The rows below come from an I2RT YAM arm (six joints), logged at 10 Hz.
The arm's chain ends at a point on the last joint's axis. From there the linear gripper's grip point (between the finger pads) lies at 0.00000 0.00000 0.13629 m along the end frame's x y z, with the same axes.
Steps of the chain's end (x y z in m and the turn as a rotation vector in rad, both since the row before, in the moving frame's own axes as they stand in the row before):
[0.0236, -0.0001, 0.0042, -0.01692, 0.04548, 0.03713]
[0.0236, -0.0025, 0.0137, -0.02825, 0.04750, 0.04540]
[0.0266, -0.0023, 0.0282, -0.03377, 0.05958, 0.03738]
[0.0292, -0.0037, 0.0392, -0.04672, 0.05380, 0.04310]
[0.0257, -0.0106, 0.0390, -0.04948, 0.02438, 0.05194]
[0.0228, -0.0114, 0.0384, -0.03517, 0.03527, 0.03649]
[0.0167, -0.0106, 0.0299, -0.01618, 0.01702, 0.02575]
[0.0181, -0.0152, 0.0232, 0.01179, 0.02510, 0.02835]
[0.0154, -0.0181, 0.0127, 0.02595, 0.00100, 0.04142]
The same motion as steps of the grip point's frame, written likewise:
[0.0298, 0.0023, 0.0040, -0.01692, 0.04548, 0.03713]
[0.0300, 0.0015, 0.0135, -0.02825, 0.04750, 0.04540]
[0.0346, 0.0024, 0.0279, -0.03377, 0.05958, 0.03738]
[0.0364, 0.0028, 0.0389, -0.04672, 0.05380, 0.04310]
[0.0288, -0.0038, 0.0388, -0.04948, 0.02438, 0.05194]
[0.0275, -0.0065, 0.0382, -0.03517, 0.03527, 0.03649]
[0.0190, -0.0084, 0.0299, -0.01618, 0.01702, 0.02575]
[0.0215, -0.0168, 0.0231, 0.01179, 0.02510, 0.02835]
[0.0156, -0.0216, 0.0127, 0.02595, 0.00100, 0.04142]

